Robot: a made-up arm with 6 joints.
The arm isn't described. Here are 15 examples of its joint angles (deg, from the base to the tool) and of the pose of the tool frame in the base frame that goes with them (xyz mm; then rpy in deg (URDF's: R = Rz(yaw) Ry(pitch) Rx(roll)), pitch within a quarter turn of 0, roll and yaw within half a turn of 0).
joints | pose
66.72 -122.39 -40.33 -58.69 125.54 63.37 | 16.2 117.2 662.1 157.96 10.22 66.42
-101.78 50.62 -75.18 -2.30 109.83 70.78 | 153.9 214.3 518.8 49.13 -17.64 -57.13
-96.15 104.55 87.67 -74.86 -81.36 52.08 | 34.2 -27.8 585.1 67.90 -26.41 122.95
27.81 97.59 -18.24 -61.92 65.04 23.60 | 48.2 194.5 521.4 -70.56 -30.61 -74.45
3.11 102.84 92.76 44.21 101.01 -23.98 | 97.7 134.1 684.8 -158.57 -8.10 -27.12
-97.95 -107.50 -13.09 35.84 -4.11 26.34 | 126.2 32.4 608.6 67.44 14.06 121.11
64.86 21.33 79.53 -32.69 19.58 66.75 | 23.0 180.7 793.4 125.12 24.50 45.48
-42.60 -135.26 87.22 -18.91 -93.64 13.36 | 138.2 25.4 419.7 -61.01 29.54 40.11
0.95 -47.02 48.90 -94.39 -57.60 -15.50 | 149.1 -46.9 582.6 -140.16 45.16 -4.04
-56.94 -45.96 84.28 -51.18 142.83 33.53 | 184.1 -8.9 663.4 112.92 46.92 -140.38
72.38 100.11 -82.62 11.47 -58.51 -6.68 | 91.7 66.1 581.1 -152.29 43.32 -64.85
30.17 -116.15 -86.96 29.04 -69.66 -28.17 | 250.7 114.6 624.1 69.52 -41.22 -72.68
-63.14 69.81 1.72 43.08 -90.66 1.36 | 58.3 62.1 467.5 -21.05 45.69 108.31
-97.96 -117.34 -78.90 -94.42 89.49 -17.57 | 76.9 144.0 495.9 80.79 53.12 81.34
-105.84 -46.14 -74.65 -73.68 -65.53 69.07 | 210.8 17.6 480.3 7.73 -37.53 172.63
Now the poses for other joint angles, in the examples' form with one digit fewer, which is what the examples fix.
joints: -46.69 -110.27 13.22 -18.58 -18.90 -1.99
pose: 176 57 662 154.0 -4.6 34.0
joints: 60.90 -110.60 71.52 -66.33 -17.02 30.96
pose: -24 163 484 -101.2 -25.0 -84.2
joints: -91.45 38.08 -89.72 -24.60 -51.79 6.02
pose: 133 148 526 -71.8 10.1 142.6
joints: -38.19 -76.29 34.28 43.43 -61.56 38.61
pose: 41 -10 599 66.1 -49.0 100.5
